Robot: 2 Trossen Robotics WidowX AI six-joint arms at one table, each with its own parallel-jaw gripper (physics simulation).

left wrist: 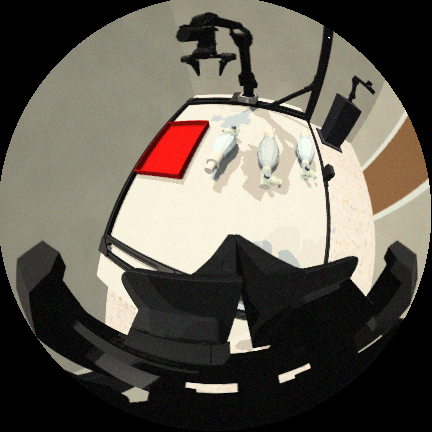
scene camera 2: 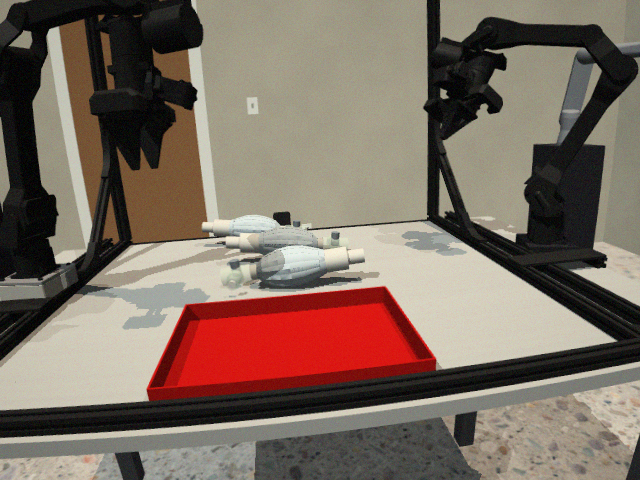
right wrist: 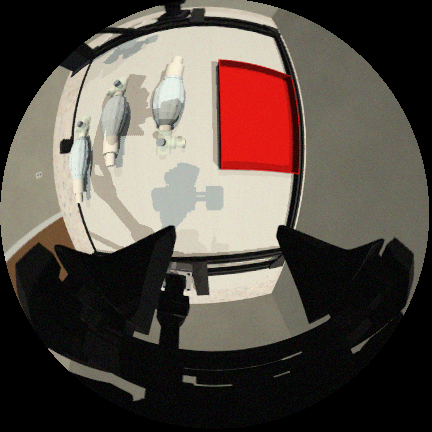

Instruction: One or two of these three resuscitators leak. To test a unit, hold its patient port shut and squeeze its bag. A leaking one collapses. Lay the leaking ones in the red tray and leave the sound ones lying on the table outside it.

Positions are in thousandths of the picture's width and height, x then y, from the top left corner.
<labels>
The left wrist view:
left gripper: 538, 554
right gripper: 483, 175
red tray: 390, 360
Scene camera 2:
left gripper: 691, 291
right gripper: 227, 353
red tray: 357, 724
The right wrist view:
right gripper: 529, 536
red tray: 598, 274
</labels>
